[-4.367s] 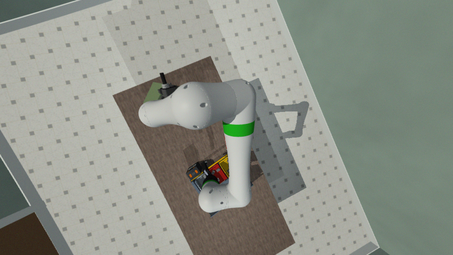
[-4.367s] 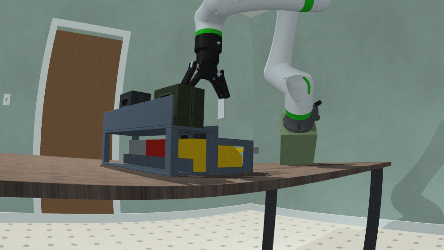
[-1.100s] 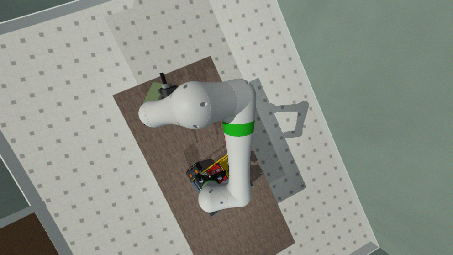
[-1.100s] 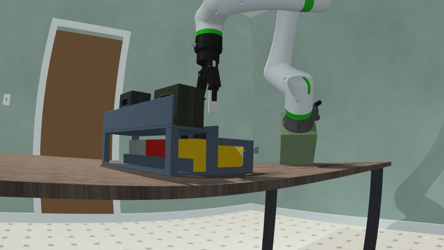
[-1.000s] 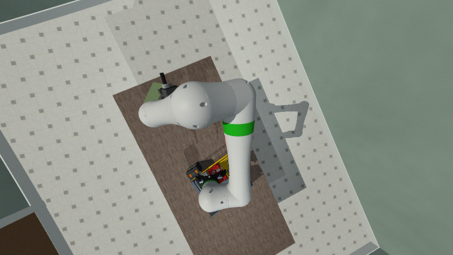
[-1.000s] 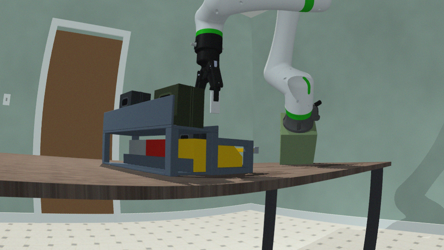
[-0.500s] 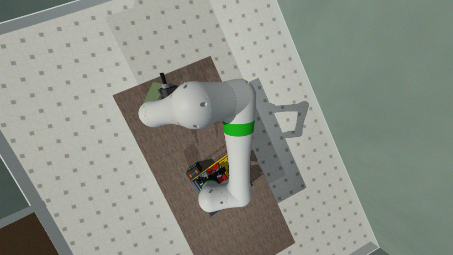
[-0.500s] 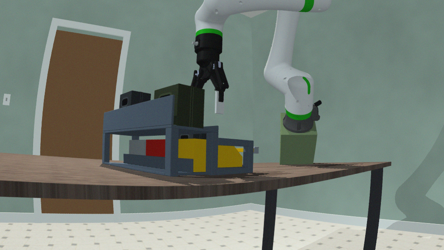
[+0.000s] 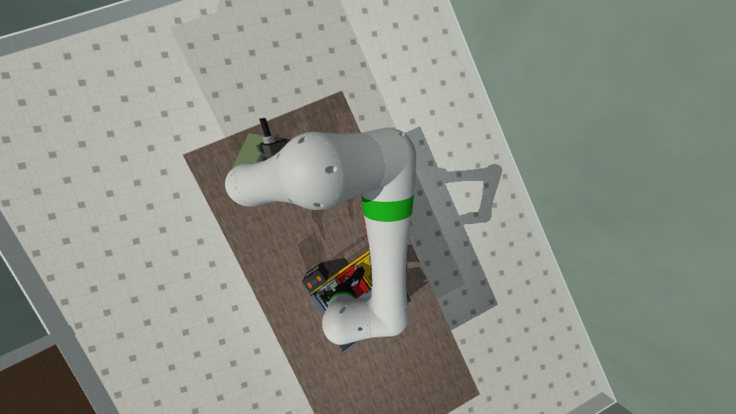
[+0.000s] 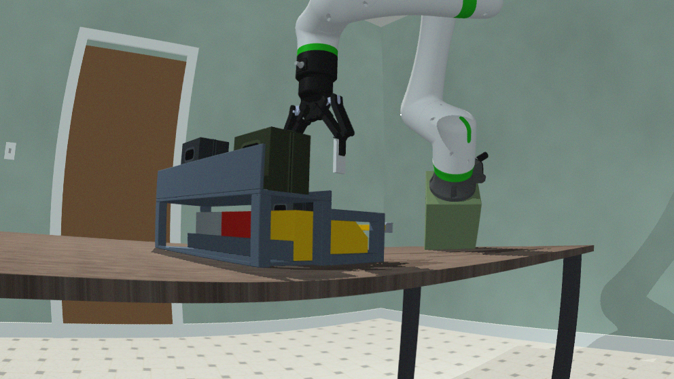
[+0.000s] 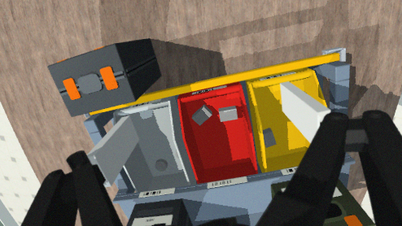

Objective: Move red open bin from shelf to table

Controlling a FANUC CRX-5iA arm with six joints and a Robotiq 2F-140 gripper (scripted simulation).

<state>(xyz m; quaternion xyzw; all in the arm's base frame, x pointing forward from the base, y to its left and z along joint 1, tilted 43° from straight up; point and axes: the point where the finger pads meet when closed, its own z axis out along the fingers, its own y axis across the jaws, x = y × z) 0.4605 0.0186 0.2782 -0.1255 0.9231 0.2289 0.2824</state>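
The thin yellow bar lies 110 mm below my hand. From my hand the other things lie so: red open bin 130 mm below, 90 mm ahead, 40 mm to the left; then grey bin 140 mm ahead, 130 mm below, 60 mm to the right; then yellow bin 140 mm to the left, 130 mm below, 50 mm ahead.
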